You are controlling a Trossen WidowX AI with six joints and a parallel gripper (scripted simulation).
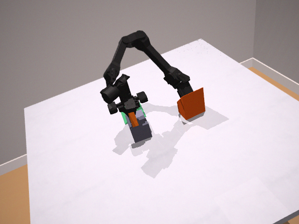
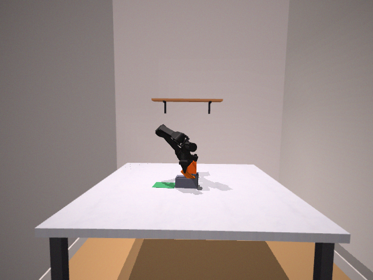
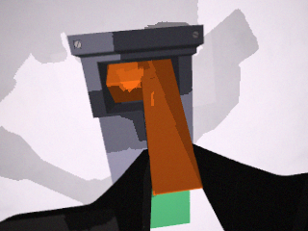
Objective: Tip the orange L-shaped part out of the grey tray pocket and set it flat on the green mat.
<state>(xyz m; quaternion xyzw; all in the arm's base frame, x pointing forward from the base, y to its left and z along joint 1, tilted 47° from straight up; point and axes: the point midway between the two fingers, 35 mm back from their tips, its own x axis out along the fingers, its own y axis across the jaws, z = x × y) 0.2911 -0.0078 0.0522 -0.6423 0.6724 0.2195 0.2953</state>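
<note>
Right now my gripper tip is 30 mm past the green mat, 140 mm to the left of it and 110 mm above it. Also, from my gripper tip: orange L-shaped part (10 mm behind, 30 mm to the left, 30 mm below).
</note>
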